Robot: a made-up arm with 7 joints.
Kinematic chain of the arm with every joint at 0, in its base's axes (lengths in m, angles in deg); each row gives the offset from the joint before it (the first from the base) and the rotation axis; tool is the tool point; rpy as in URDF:
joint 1: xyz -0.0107 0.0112 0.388 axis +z
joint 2: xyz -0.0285 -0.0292 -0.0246 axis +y
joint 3: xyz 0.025 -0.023 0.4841 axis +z
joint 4: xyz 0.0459 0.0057 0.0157 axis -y
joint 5: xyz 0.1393 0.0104 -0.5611 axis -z
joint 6: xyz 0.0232 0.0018 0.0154 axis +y
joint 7: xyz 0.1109 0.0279 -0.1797 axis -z
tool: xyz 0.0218 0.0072 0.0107 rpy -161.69 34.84 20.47
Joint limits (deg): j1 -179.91..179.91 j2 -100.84..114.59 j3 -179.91..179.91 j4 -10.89..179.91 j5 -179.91..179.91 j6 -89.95..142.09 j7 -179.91..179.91
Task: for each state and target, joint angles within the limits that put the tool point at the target. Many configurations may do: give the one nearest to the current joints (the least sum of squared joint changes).
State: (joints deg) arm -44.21 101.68 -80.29 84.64 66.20 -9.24 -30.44
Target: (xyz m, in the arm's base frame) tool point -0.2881 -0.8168 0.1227
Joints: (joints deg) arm -38.82 105.15 -70.62 61.42 71.71 -11.54 -30.32
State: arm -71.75 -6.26 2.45 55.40 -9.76 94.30 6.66
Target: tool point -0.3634 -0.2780 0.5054
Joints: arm -104.50 -16.84 -26.91 43.71 -20.57 106.36 7.74
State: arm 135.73 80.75 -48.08 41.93 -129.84 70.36 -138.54
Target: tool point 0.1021 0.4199 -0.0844
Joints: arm 147.38 72.28 -29.48 32.63 -128.84 68.27 -138.83
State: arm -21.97 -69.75 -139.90 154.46 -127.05 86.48 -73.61
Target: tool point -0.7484 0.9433 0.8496
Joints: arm -56.41 -62.82 -136.69 163.90 -141.24 52.34 -55.78
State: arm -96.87 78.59 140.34 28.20 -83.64 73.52 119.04
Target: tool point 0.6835 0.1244 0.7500
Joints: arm -60.35 69.66 117.29 70.79 -91.33 64.32 115.86
